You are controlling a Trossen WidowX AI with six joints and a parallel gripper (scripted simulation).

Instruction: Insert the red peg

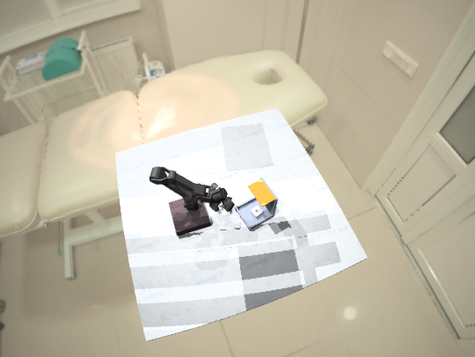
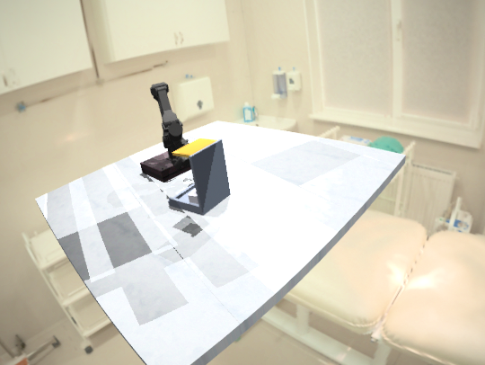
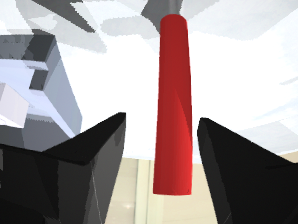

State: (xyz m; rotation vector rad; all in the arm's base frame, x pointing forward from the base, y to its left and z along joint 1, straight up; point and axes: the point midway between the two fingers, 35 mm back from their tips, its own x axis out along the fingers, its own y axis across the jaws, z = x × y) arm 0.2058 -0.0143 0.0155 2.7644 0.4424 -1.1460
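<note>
The grey back wall lies 180 mm ahead of my gripper tip, 120 mm to the right of it and 70 mm above it. Also, from my gripper tip: roof (160 mm above, 140 mm ahead, 130 mm to the right); then red peg (20 mm behind, 10 mm to the right, 10 mm below).
</note>
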